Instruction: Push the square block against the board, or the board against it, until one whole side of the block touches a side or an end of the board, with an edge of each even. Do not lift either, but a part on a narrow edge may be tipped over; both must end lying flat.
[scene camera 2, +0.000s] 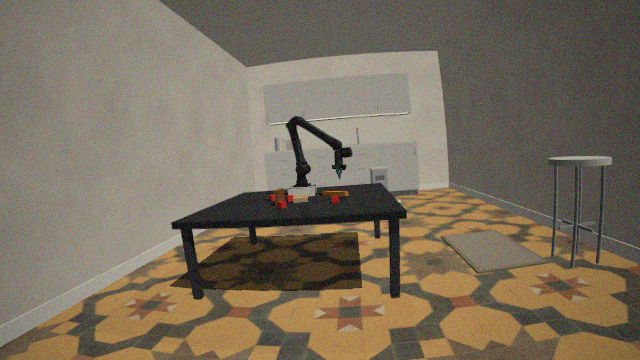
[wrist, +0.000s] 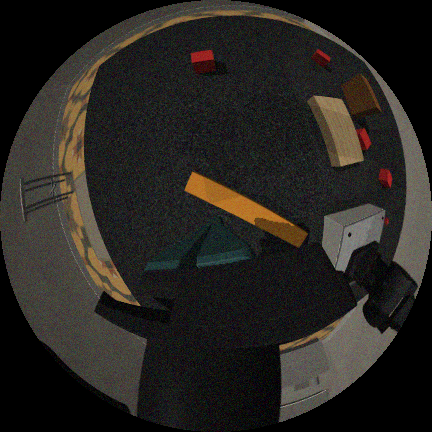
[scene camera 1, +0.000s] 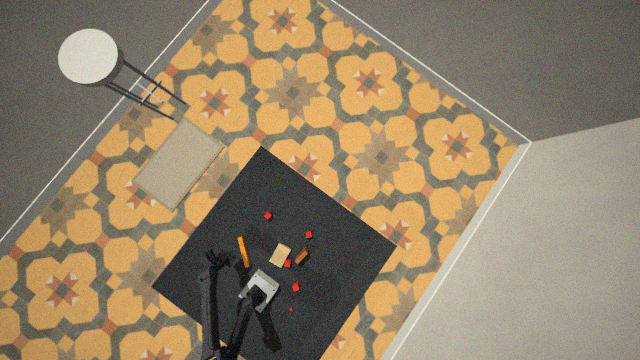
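Seen in the pictures: gripper, fingertip midpoint: [scene camera 2: 339, 179] [wrist: 218, 222] [scene camera 1: 235, 249]; arm's base, link origin: [scene camera 2: 302, 186] [wrist: 360, 260] [scene camera 1: 257, 294].
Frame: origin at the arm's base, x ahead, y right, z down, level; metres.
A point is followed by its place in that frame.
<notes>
A long narrow orange bar [scene camera 1: 243, 252] @[x 0.126, y -0.268, z 0.038 m] [scene camera 2: 335, 193] @[x 0.151, y -0.278, z 0.050 m] [wrist: 235, 202] @[x 0.145, y -0.296, z 0.038 m] lies on the table. A tan rectangular wooden piece [scene camera 1: 280, 255] @[x 0.286, y -0.053, z 0.039 m] [scene camera 2: 300, 199] @[x 0.353, y -0.071, z 0.049 m] [wrist: 337, 131] @[x 0.270, y -0.079, z 0.039 m] lies flat to its right in scene camera 1, well apart from it. A brown block [scene camera 1: 302, 255] @[x 0.414, y 0.055, z -0.032 m] [scene camera 2: 279, 195] @[x 0.436, y 0.044, z 0.004 m] [wrist: 361, 95] stands upright beyond the tan piece, with a small gap. I cannot tell surely which of these are the named board and square block. My gripper [scene camera 2: 339, 176] @[x 0.147, y -0.315, z -0.048 m] [wrist: 218, 222] @[x 0.147, y -0.315, z -0.048 m] is shut and empty, above the table close to the orange bar. Its fingertips are hard to make out in scene camera 1.
Several red cubes [scene camera 1: 268, 215] @[x 0.443, y -0.312, z 0.029 m] [scene camera 1: 308, 234] @[x 0.534, y -0.001, z 0.029 m] [scene camera 1: 296, 287] @[x 0.200, y 0.184, z 0.029 m] [wrist: 203, 61] @[x 0.417, y -0.314, z 0.033 m] stand about the black table [scene camera 1: 350, 280] @[x 0.481, y 0.465, z 0.069 m] [scene camera 2: 290, 219] @[x 0.840, y -0.141, z 0.075 m]; one red cube [scene camera 1: 287, 263] @[x 0.281, y 0.022, z 0.029 m] [wrist: 364, 139] @[x 0.272, y 0.017, z 0.029 m] is close against or beside the tan piece. The light grey arm base [scene camera 1: 265, 282] @[x 0.097, y -0.011, z -0.001 m] [scene camera 2: 302, 191] @[x 0.107, y -0.026, z 0.028 m] [wrist: 350, 237] @[x 0.074, y -0.080, z 0.000 m] stands near the orange bar's lower end.
</notes>
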